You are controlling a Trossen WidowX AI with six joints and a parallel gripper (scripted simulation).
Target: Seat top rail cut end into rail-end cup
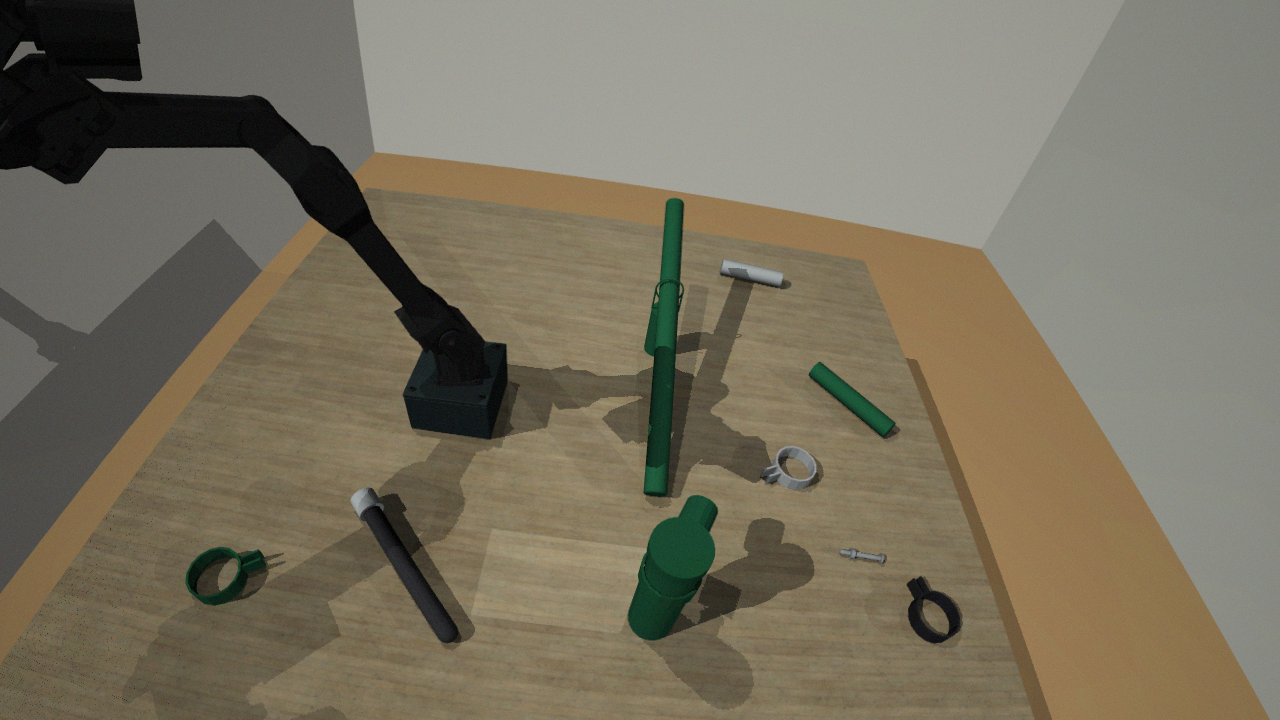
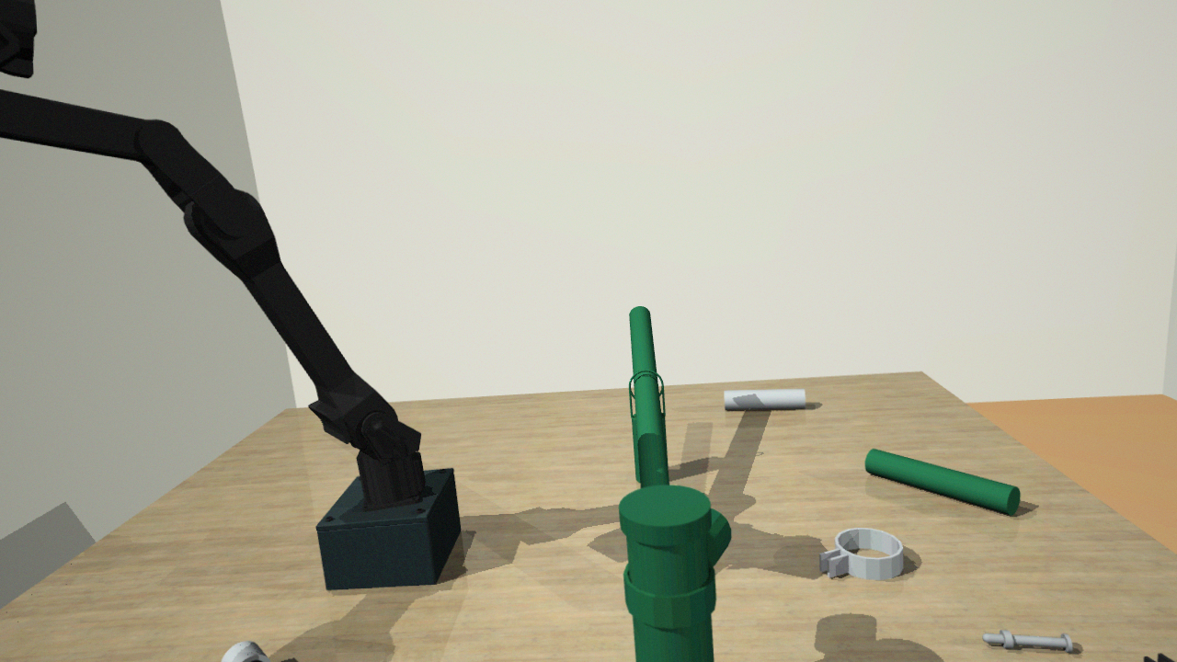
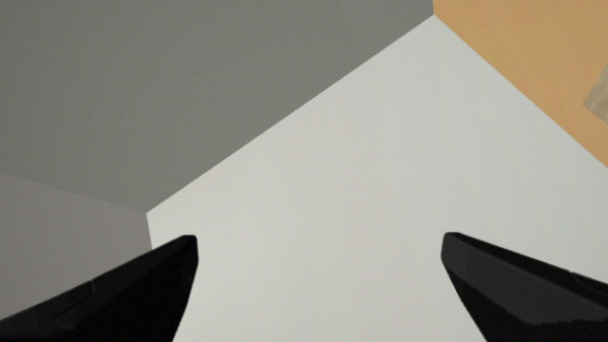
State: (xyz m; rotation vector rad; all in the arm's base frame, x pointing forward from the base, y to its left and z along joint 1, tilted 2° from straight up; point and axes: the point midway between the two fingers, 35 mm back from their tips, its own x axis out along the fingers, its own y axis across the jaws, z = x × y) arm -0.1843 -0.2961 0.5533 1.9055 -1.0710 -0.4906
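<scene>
Now: gripper tip 480 mm short of the rail-end cup, 30 mm to the right of it and 490 mm above it. From my gripper tip the other things lie so: bolt (780 mm ahead, 30 mm to the left, 620 mm below); then short green pipe (870 mm ahead, 330 mm to the left, 610 mm below).
</scene>
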